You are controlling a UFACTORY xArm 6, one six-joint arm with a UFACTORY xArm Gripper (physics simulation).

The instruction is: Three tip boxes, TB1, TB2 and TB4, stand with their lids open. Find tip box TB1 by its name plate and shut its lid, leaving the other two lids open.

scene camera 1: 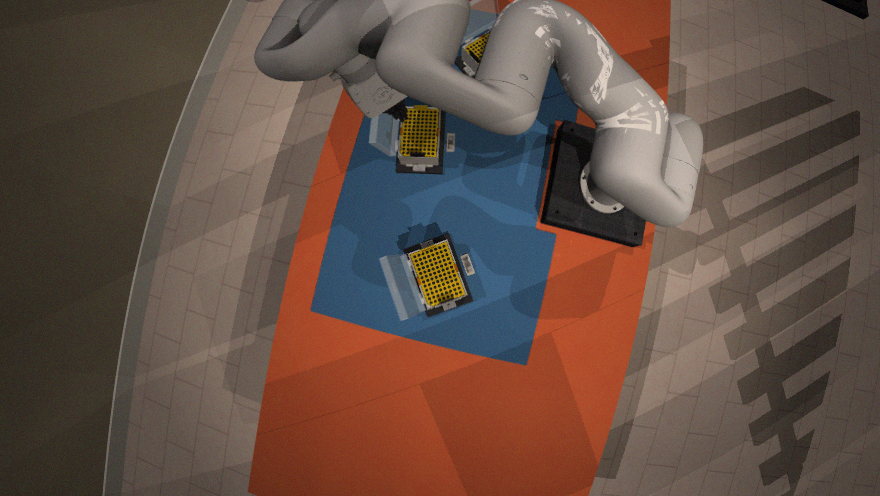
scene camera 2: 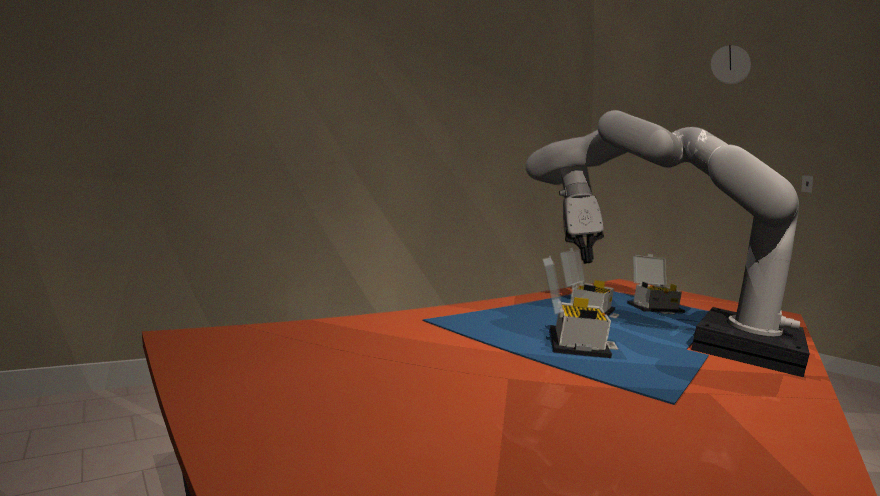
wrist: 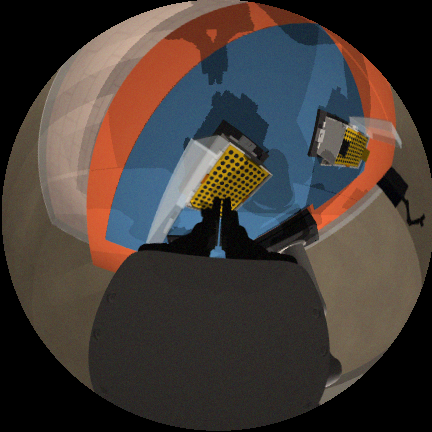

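Where they show: gripper, fingertip midpoint: (scene camera 1: 403,116) (scene camera 2: 588,263) (wrist: 220,209); arm's base, origin of the base link: (scene camera 2: 754,327) (wrist: 290,246).
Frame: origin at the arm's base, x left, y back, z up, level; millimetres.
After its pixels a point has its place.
The three tip boxes stand open with yellow racks. The middle box (scene camera 1: 420,132) {x -16, y -422, z 6 mm} (scene camera 2: 591,298) (wrist: 232,175) {x -37, y -435, z 6 mm} has its clear lid (scene camera 1: 383,134) {x 19, y -489, z 45 mm} (scene camera 2: 571,269) {x -8, y -495, z 47 mm} (wrist: 182,175) {x -38, y -513, z 92 mm} upright on the side away from the robot base. The front box (scene camera 1: 437,274) (scene camera 2: 582,329) {x 326, y -287, z -10 mm} and the back box (scene camera 1: 475,50) {x -253, y -349, z 6 mm} (scene camera 2: 658,297) (wrist: 345,142) {x -235, y -356, z 17 mm} also have raised lids. Name plates lie beside the middle box (scene camera 1: 451,142) {x -28, y -356, z -49 mm} and front box (scene camera 1: 468,264) {x 235, y -257, z -49 mm}; their print is too small to read, so I cannot tell which is TB1. My gripper (scene camera 1: 400,113) {x -18, y -454, z 70 mm} (scene camera 2: 587,260) {x -18, y -454, z 70 mm} (wrist: 220,209) {x -18, y -454, z 70 mm} is shut and empty, above the middle box near its raised lid.
The boxes stand on a blue mat (scene camera 1: 369,209) {x 166, y -500, z -51 mm} (scene camera 2: 492,326) {x 330, y -479, z -51 mm} on the orange table (scene camera 1: 345,394) {x 589, y -458, z -54 mm} (scene camera 2: 308,394) {x 774, y -388, z -54 mm}. The black robot base (scene camera 1: 566,178) {x 10, y -91, z 1 mm} (scene camera 2: 714,335) {x 109, y -77, z -14 mm} (wrist: 295,227) {x -59, y -119, z -14 mm} stands at the right. My arm (scene camera 1: 517,61) {x 34, y -266, z 410 mm} partly hides the back box in the overhead view.
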